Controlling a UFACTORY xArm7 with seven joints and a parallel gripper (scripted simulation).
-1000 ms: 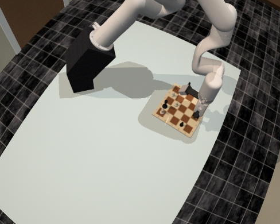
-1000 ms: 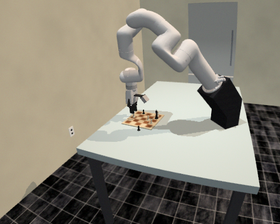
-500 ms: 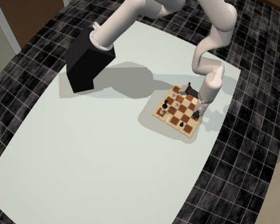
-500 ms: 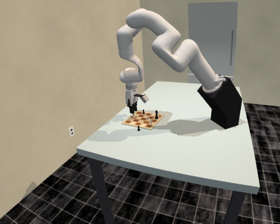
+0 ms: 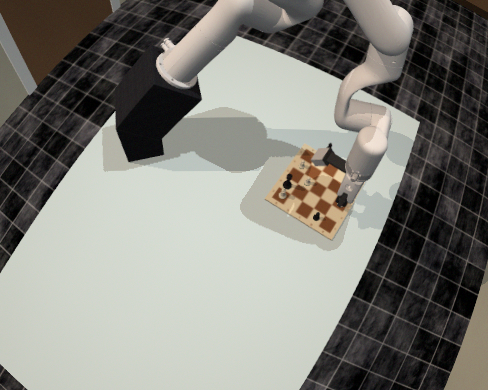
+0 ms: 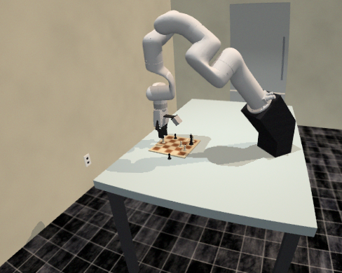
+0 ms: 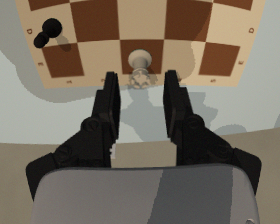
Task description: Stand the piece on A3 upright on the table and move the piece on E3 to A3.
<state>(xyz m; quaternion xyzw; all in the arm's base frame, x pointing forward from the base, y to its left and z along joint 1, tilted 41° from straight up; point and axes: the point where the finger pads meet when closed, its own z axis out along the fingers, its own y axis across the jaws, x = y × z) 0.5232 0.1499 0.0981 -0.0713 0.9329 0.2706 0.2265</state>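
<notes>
My hand is 40 mm above the white piece. From my hand the other things lie so: chessboard (70 mm behind, 20 mm to the right, 60 mm below); tall black piece (140 mm behind, 80 mm to the right, 30 mm below).
</notes>
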